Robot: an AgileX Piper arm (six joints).
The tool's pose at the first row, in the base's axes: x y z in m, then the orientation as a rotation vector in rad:
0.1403 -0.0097 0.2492 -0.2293 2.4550 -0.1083
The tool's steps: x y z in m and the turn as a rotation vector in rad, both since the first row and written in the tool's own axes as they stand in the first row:
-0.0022 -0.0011 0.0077 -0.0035 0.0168 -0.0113
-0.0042 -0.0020 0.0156 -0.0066 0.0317 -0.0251
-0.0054 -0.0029 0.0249 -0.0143 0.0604 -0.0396
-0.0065 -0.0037 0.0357 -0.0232 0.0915 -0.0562
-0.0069 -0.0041 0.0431 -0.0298 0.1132 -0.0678
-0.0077 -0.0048 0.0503 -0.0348 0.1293 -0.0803
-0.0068 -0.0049 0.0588 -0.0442 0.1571 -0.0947
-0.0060 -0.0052 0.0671 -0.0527 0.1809 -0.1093
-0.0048 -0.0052 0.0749 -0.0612 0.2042 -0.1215
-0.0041 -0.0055 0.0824 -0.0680 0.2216 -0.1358
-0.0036 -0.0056 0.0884 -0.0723 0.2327 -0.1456
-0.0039 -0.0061 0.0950 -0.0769 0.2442 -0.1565
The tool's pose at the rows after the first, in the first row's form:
0.1470 -0.0105 0.2447 -0.2448 2.4710 -0.1113
0.1536 -0.0112 0.2399 -0.2632 2.4848 -0.1155
0.1605 -0.0120 0.2335 -0.2848 2.5126 -0.1164
0.1682 -0.0128 0.2259 -0.3099 2.5425 -0.1170
0.1732 -0.0133 0.2204 -0.3278 2.5632 -0.1170
0.1784 -0.0139 0.2154 -0.3461 2.5781 -0.1185
0.1831 -0.0144 0.2083 -0.3693 2.6046 -0.1170
0.1877 -0.0150 0.2014 -0.3924 2.6269 -0.1161
0.1917 -0.0154 0.1946 -0.4127 2.6489 -0.1141
0.1959 -0.0159 0.1883 -0.4349 2.6644 -0.1143
0.1993 -0.0163 0.1834 -0.4500 2.6742 -0.1148
0.2038 -0.0168 0.1785 -0.4668 2.6840 -0.1154

